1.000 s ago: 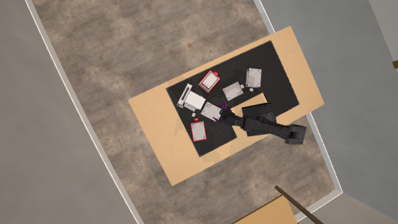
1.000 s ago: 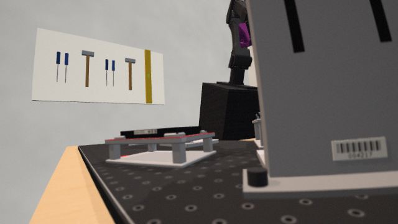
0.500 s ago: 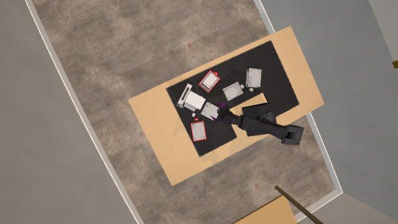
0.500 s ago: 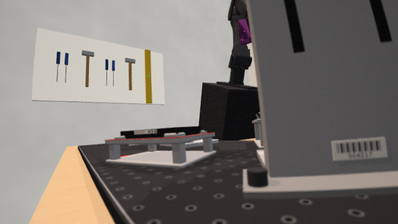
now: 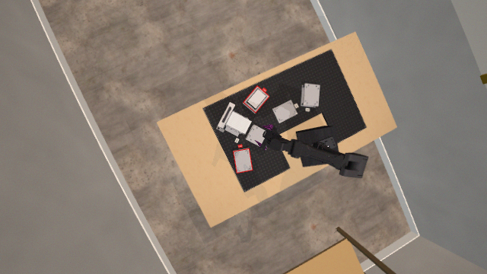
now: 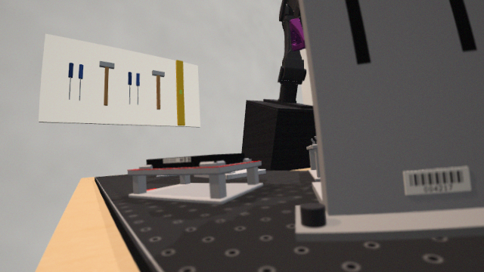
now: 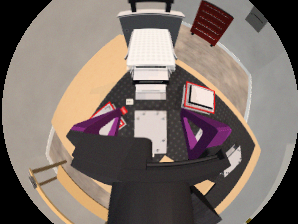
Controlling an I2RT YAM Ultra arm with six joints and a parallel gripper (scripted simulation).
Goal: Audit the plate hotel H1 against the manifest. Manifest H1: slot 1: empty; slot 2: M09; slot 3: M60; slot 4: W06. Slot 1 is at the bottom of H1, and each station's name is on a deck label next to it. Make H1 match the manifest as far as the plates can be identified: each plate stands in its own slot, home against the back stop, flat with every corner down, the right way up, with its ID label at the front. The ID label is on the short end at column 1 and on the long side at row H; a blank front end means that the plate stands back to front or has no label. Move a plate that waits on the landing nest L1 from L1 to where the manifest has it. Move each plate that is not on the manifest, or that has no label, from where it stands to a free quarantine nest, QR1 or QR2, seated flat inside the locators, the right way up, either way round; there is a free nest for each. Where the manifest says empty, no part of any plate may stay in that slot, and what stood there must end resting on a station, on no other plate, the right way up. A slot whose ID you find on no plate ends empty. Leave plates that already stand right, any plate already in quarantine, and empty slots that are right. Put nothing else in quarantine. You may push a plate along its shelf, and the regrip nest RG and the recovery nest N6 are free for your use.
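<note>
Right now my hand is 110 mm short of the white well plate and 90 mm to the right of it. The rest, counted from my hand: plate hotel H1: 170 mm ahead, 140 mm to the left, 110 mm below; red-rimmed nest: 140 mm behind, 150 mm to the left, 220 mm below; black-sided plate: 230 mm ahead, 110 mm to the right, 210 mm below.
</note>
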